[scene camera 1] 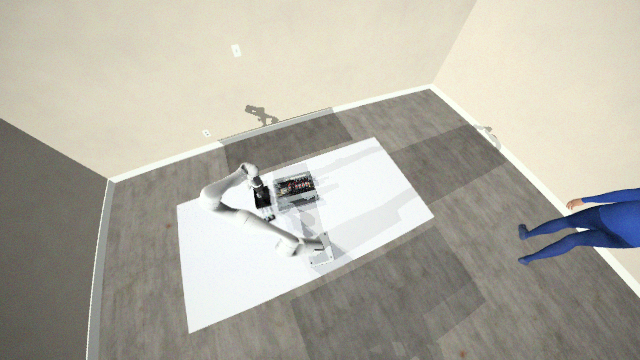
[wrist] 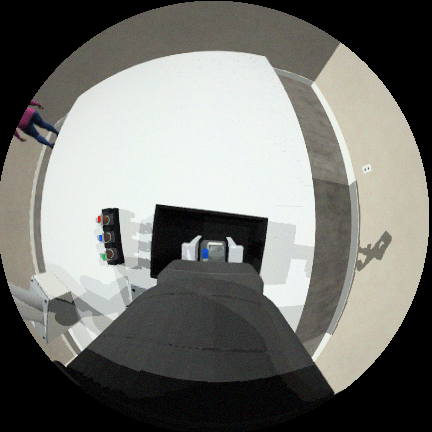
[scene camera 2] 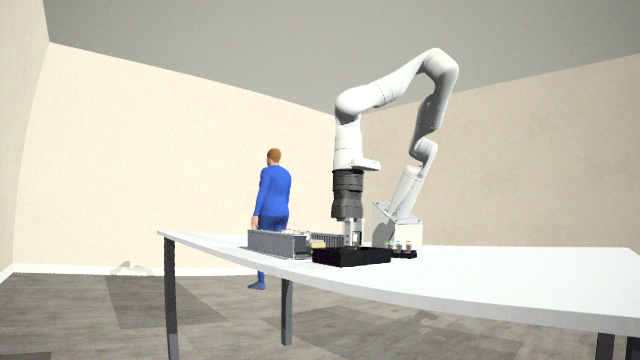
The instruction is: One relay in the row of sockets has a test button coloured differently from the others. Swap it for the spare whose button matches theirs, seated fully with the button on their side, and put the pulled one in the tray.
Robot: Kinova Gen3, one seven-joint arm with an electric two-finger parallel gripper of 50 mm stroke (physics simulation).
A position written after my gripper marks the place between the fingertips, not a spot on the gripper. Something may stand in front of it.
Observation:
In view: my gripper (scene camera 2: 353,245) and a black tray (scene camera 2: 359,259).
My gripper also shows in the wrist view (wrist: 213,244).

